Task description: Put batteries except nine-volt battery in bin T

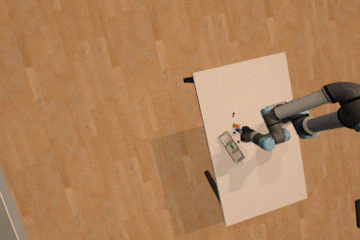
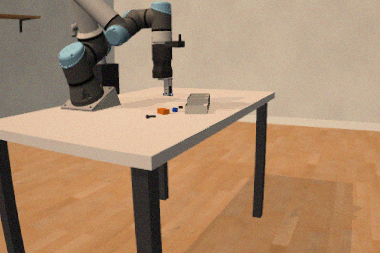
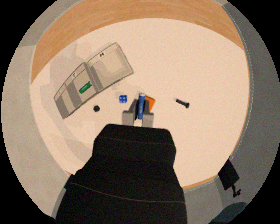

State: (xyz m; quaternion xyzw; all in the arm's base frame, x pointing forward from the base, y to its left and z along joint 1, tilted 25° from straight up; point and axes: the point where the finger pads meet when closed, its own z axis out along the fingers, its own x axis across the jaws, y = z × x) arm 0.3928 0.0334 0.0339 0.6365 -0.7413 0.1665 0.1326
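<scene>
Now: hand 5 cm short of the grey bin, 15 cm to the right of it and 6 cm above it. Round my hand: blue cylinder: 1 cm below; orange block: 3 cm behind, 8 cm below; black screw: 2 cm behind, 10 cm to the right, 8 cm below.
</scene>
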